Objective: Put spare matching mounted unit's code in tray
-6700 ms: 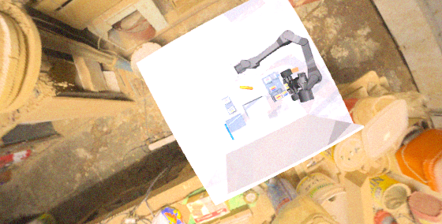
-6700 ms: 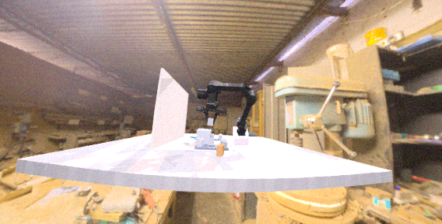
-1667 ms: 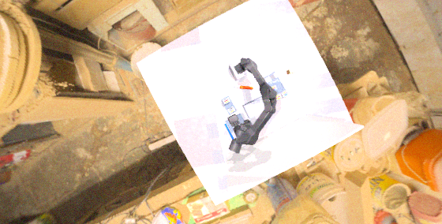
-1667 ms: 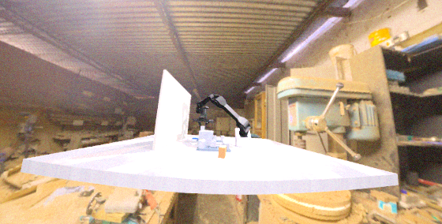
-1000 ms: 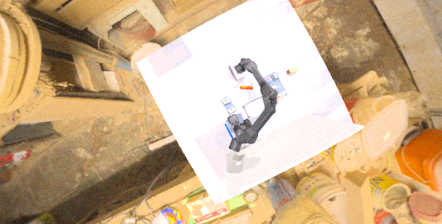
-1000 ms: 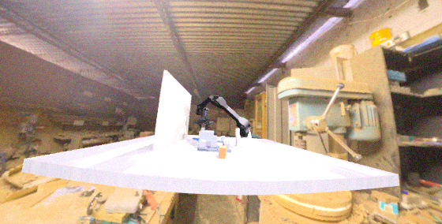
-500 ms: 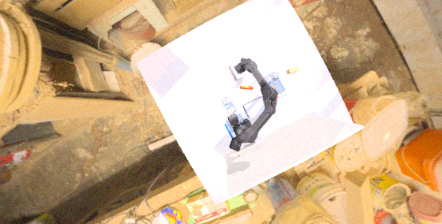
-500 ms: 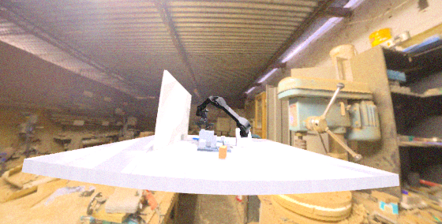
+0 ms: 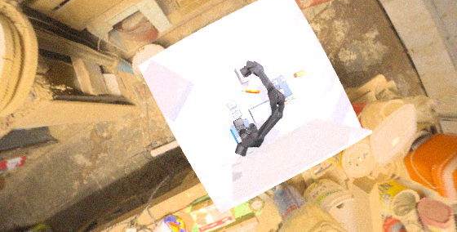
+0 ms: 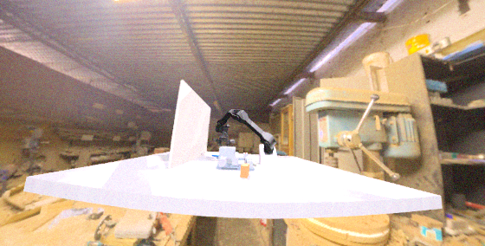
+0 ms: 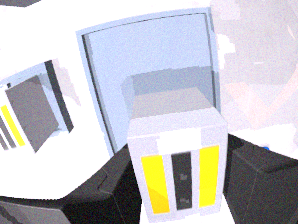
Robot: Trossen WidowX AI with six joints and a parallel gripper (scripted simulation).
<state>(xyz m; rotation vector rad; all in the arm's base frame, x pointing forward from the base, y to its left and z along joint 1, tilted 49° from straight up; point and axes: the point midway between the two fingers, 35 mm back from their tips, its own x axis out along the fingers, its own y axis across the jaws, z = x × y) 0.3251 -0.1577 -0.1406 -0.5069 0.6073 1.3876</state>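
My gripper tip is 1 cm past the blue-rimmed tray, 1 cm to the right of it and 5 cm above it. Round my gripper tip: mounted unit (3 cm behind, 20 cm to the left, 1 cm below); blue bar (3 cm ahead, 7 cm to the right, 5 cm below); white spare block (2 cm above).
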